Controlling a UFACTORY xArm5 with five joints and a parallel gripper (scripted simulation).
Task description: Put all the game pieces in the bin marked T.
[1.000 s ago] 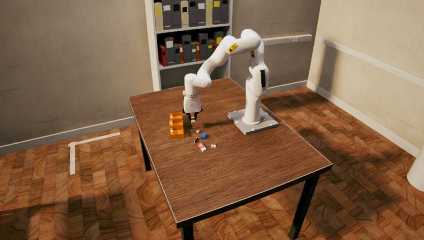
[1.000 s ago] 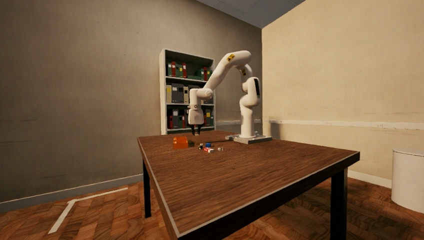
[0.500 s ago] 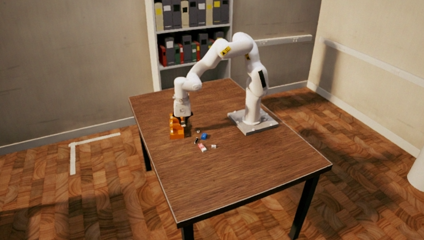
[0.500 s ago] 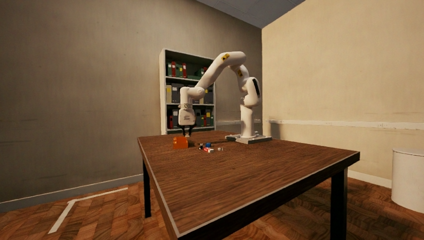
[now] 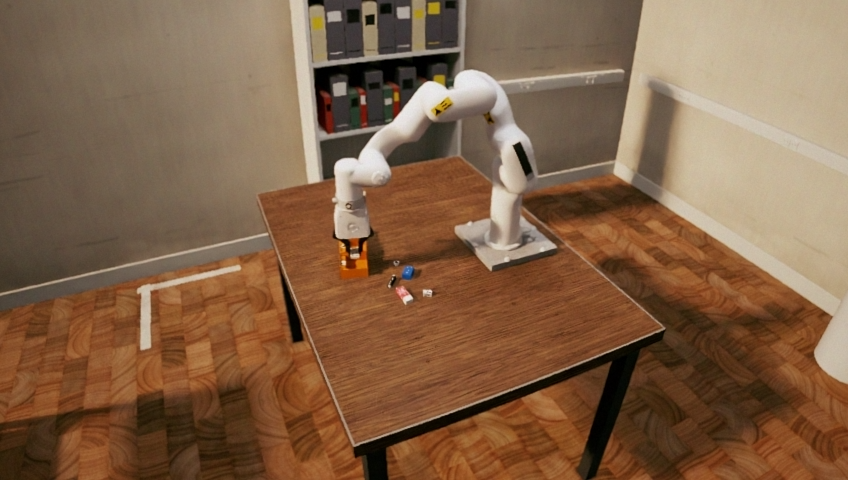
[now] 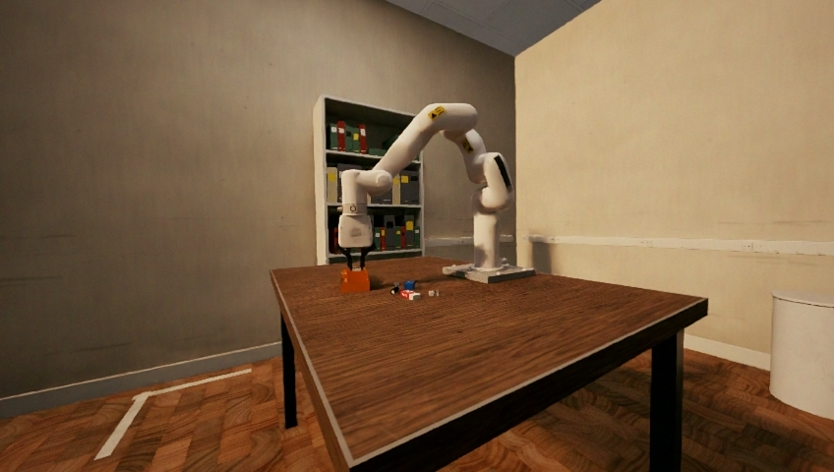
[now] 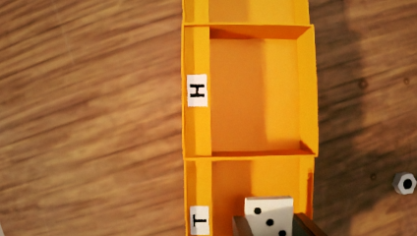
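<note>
The orange block is 8 cm to the right of my hand, 6 cm below it and 2 cm behind it. From my hand the other things lie so: black piece 11 cm to the left, 8 cm behind, 7 cm below; then white die 2 cm below; then blue piece 14 cm behind, 9 cm to the left, 7 cm below.
</note>
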